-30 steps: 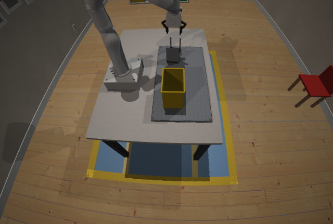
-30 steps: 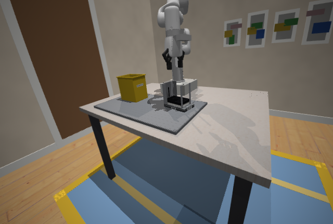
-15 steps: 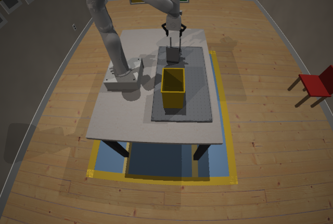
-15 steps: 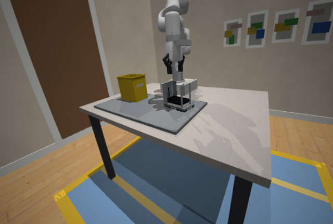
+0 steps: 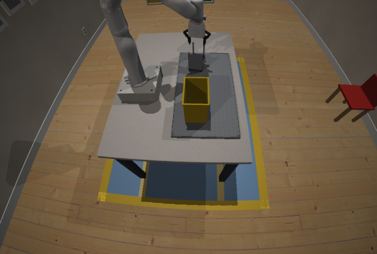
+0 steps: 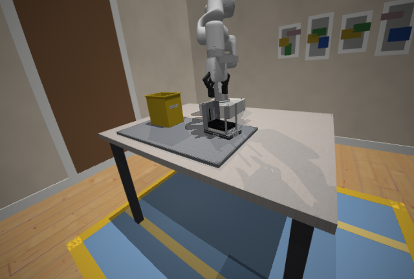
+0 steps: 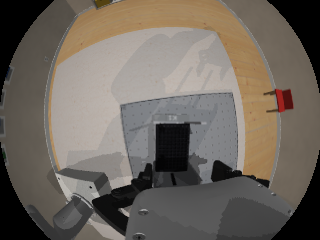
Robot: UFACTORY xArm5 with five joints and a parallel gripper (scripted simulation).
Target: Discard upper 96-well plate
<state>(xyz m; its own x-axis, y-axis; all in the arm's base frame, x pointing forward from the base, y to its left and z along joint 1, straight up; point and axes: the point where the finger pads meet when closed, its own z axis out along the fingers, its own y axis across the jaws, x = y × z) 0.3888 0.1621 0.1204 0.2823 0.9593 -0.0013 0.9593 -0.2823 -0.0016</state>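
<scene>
The dark 96-well plate is 15 cm below my hand. The rest, counted from my hand: yellow plastics bin W1: 39 cm to the right, 10 cm below, 5 cm behind; white well plate: 16 cm below.
</scene>
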